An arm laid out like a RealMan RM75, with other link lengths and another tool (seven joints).
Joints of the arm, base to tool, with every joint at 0 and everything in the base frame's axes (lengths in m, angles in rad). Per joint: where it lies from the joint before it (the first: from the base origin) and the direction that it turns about. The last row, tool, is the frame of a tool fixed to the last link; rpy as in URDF.
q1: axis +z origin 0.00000 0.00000 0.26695
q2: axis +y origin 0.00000 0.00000 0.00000
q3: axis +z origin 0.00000 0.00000 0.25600
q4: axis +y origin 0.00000 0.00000 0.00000
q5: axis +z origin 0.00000 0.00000 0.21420
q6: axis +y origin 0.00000 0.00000 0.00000
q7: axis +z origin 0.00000 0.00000 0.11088
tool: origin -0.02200 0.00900 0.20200 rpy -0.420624 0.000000 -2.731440
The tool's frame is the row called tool.
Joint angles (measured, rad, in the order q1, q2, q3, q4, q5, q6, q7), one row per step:
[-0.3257, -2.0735, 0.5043, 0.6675, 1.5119, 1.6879, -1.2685]
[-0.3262, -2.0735, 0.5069, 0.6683, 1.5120, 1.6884, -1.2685]
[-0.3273, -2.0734, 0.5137, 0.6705, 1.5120, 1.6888, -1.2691]
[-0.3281, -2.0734, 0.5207, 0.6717, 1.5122, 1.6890, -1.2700]
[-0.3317, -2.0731, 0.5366, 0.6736, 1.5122, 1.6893, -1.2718]
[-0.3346, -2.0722, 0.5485, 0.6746, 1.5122, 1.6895, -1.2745]
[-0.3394, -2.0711, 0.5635, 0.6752, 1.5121, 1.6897, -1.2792]
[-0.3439, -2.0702, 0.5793, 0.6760, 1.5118, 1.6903, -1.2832]
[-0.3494, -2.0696, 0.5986, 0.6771, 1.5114, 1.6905, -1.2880]
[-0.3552, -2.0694, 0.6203, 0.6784, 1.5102, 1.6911, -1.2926]
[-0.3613, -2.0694, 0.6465, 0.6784, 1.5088, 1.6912, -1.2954]
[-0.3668, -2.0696, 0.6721, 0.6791, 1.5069, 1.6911, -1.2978]
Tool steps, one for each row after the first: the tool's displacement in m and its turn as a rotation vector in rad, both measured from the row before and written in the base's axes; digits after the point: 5 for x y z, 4 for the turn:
[0.00068, -0.00025, -0.00064, -0.0020, 0.0013, -0.0025]
[0.00151, -0.00048, -0.00155, -0.0050, 0.0031, -0.0055]
[0.00132, -0.00062, -0.00185, -0.0060, 0.0023, -0.0045]
[0.00358, -0.00106, -0.00409, -0.0133, 0.0049, -0.0117]
[0.00257, -0.00080, -0.00291, -0.0108, 0.0031, -0.0082]
[0.00365, -0.00090, -0.00374, -0.0147, 0.0026, -0.0105]
[0.00373, -0.00121, -0.00394, -0.0148, 0.0031, -0.0113]
[0.00450, -0.00152, -0.00491, -0.0180, 0.0038, -0.0134]
[0.00509, -0.00197, -0.00543, -0.0194, 0.0039, -0.0154]
[0.00544, -0.00269, -0.00684, -0.0224, 0.0054, -0.0175]
[0.00513, -0.00278, -0.00645, -0.0209, 0.0056, -0.0170]

